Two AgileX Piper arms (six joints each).
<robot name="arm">
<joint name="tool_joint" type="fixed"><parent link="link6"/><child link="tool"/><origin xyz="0 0 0" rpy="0 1.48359 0"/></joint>
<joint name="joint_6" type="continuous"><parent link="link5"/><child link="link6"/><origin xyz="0.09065 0 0.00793"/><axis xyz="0.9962 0 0.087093"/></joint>
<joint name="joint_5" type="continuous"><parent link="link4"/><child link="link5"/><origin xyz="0 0 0"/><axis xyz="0 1 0"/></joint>
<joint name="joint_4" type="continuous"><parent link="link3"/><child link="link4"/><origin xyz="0.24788 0 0.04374"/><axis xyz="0.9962 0 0.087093"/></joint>
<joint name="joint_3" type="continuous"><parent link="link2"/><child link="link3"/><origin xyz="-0.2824 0 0.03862"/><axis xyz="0 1 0"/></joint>
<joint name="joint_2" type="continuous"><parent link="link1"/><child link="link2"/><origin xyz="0 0 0"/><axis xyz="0 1 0"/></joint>
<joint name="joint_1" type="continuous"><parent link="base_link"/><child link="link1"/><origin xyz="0 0 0.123"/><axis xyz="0 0 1"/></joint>
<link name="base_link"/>
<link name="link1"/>
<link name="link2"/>
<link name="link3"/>
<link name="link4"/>
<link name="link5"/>
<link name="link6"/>
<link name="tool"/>
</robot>
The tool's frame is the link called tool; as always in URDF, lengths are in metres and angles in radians. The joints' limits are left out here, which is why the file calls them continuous.
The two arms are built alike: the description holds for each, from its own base.
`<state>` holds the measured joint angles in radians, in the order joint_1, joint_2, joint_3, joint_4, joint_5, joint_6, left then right.
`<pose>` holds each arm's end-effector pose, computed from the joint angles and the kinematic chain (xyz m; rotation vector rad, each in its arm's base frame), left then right.
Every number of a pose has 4 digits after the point. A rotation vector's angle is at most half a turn.
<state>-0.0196 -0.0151 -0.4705 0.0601 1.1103 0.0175 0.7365 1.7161 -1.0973 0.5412 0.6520 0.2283</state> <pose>-0.0060 0.0050 0.2653 0.0350 2.1072 0.0715 0.2363 0.2526 0.2112 -0.1987 2.8855 0.7913</pose>
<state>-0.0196 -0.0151 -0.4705 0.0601 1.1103 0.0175 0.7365 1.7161 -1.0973 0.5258 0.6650 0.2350</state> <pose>-0.0060 0.0050 0.2653 0.0350 2.1072 0.0715 0.2355 0.2516 0.2105 -0.2099 2.8975 0.7739</pose>
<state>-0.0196 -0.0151 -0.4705 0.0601 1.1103 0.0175 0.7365 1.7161 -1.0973 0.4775 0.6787 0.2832</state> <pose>-0.0060 0.0050 0.2653 0.0350 2.1072 0.0715 0.2355 0.2490 0.2090 -0.1940 2.9164 0.7284</pose>
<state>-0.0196 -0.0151 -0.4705 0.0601 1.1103 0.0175 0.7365 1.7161 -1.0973 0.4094 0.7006 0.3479</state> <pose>-0.0060 0.0050 0.2653 0.0350 2.1072 0.0715 0.2355 0.2451 0.2070 -0.1746 2.9410 0.6600</pose>
